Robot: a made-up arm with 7 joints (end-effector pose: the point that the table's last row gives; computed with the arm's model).
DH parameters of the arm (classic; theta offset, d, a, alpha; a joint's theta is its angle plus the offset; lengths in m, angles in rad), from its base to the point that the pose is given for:
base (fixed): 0 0.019 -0.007 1.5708
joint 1: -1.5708 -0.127 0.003 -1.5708
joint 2: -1.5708 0.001 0 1.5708
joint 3: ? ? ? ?
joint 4: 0 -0.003 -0.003 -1.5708
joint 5: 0 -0.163 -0.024 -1.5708
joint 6: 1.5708 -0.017 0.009 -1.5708
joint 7: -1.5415 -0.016 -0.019 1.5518
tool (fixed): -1.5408 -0.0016 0 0
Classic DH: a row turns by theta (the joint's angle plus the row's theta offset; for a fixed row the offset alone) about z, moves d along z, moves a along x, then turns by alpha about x.
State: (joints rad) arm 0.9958 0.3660 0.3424 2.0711 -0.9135 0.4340 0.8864
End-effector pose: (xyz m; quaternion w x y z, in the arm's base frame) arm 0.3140 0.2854 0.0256 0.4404 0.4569 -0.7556 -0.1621
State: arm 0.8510 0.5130 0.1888 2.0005 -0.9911 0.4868 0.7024
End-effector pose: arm 0.3186 0.3073 -0.0093 0.4710 0.5462 -0.6675 -0.1850
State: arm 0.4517 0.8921 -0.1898 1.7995 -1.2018 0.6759 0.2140
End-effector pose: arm 0.2903 0.3808 -0.1181 0.4125 0.7605 -0.3941 -0.3101
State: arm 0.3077 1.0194 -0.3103 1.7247 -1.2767 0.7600 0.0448
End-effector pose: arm 0.2631 0.4124 -0.1500 0.3347 0.8100 -0.3025 -0.3746
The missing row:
joint 3: 1.5708 -0.354 0.027 1.5708
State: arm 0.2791 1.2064 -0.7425 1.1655 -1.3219 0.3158 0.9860
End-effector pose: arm 0.1839 0.5064 -0.2007 0.5436 0.4093 0.3292 -0.6547
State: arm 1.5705 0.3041 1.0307 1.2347 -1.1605 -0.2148 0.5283
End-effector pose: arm 0.3758 0.3934 0.1076 0.3904 0.4471 -0.7967 0.1139
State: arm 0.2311 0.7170 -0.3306 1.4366 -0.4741 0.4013 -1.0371
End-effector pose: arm 0.2714 0.3371 -0.2913 0.3781 0.6920 -0.6023 -0.1243
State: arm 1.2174 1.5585 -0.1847 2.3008 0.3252 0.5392 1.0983
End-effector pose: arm 0.0968 0.3709 0.1344 0.4713 0.3307 -0.4988 -0.6479
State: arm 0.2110 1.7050 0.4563 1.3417 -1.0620 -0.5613 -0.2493
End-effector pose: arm 0.1328 0.5399 0.1745 0.0362 0.7438 -0.2558 -0.6164
